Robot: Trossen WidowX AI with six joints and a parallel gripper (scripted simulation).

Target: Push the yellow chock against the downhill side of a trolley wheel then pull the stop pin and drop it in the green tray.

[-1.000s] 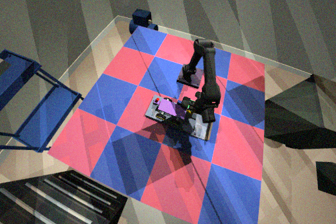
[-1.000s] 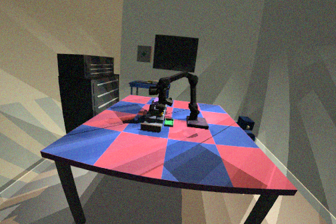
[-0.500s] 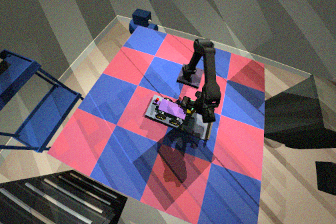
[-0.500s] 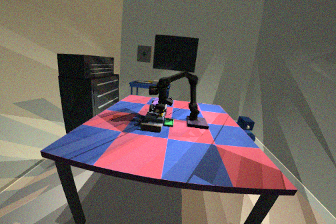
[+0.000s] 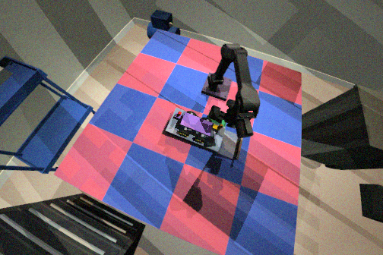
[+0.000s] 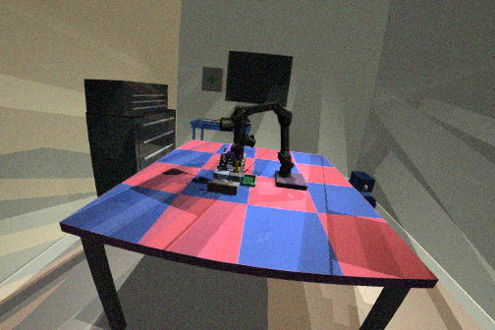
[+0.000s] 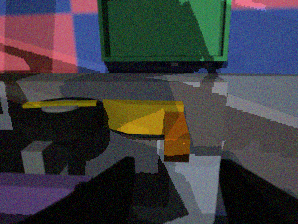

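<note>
My gripper tip is now 24 cm to the left of the red-headed stop pin and 2 cm above it. The rest, counted from my gripper tip: grey ramp: 4 cm ahead, 13 cm to the right, 10 cm below; then trolley: 3 cm ahead, 13 cm to the right, 3 cm below; then yellow chock: 3 cm to the right, 6 cm below.
</note>
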